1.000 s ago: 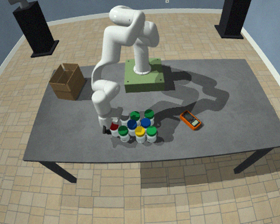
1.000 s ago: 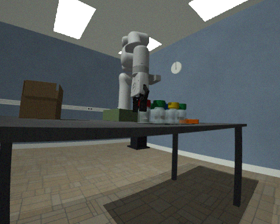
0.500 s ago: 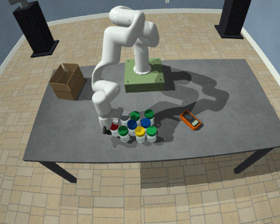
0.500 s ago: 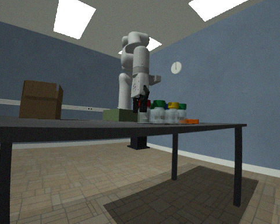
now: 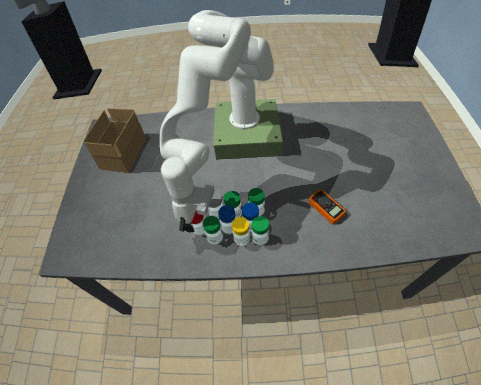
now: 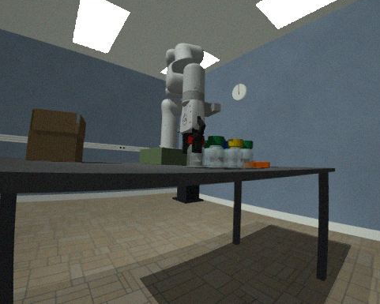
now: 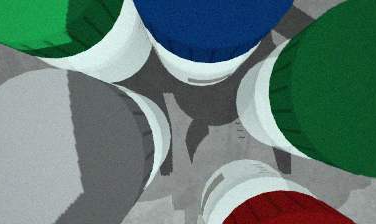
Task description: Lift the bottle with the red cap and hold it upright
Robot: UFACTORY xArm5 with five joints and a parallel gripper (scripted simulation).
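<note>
The red-capped bottle is 1 cm to the left of my hand and 1 cm below it. Round my hand: grey-capped bottle 6 cm behind, 7 cm to the left, 1 cm below; then orange multimeter 6 cm behind, 47 cm to the left, 5 cm below; then yellow-capped bottle 5 cm ahead, 16 cm to the left, 1 cm below.
</note>
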